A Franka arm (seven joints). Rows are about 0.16 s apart.
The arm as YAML. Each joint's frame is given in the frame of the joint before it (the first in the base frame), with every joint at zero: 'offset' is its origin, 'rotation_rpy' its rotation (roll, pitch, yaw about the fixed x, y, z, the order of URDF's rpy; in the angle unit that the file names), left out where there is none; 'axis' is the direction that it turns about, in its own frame. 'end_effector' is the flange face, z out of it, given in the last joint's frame.
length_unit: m
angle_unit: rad
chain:
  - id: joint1
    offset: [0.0, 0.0, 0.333]
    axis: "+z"
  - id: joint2
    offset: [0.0, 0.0, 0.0]
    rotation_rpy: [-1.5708, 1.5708, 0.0]
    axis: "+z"
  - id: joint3
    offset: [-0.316, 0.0, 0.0]
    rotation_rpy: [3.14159, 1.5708, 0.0]
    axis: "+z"
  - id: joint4
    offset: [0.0, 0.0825, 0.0]
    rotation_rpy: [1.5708, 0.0, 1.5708]
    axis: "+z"
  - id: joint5
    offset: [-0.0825, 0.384, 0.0]
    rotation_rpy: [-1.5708, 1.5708, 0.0]
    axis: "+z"
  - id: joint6
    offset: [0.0, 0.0, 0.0]
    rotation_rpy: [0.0, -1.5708, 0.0]
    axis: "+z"
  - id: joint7
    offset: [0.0, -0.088, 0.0]
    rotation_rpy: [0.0, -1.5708, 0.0]
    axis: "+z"
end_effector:
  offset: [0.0, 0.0, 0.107]
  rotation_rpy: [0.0, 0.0, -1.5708]
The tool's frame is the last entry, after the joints.
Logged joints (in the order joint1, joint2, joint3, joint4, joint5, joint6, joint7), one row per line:
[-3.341 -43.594 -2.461 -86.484 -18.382 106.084 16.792]
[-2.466 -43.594 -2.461 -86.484 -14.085 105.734 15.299]
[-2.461 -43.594 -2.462 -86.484 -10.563 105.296 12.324]
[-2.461 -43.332 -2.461 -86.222 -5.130 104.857 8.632]
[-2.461 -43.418 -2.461 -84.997 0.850 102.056 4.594]
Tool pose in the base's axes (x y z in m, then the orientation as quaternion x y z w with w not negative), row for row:
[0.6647 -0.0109 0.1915 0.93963 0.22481 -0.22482 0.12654]
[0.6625 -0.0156 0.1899 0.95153 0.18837 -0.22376 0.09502]
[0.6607 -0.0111 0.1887 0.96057 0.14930 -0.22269 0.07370]
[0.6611 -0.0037 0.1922 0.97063 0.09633 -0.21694 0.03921]
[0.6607 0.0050 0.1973 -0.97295 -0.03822 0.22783 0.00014]
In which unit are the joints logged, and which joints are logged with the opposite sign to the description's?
The joints are logged in degrees. Opposite sign: joint1, joint2, joint7.
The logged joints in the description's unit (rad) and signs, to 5 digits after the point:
[0.05831 0.76086 -0.04295 -1.50943 -0.32083 1.85152 -0.29308]
[0.04304 0.76086 -0.04295 -1.50943 -0.24583 1.84541 -0.26702]
[0.04295 0.76086 -0.04297 -1.50943 -0.18436 1.83776 -0.21509]
[0.04295 0.75629 -0.04295 -1.50486 -0.08954 1.83010 -0.15066]
[0.04295 0.75779 -0.04295 -1.48348 0.01484 1.78121 -0.08018]

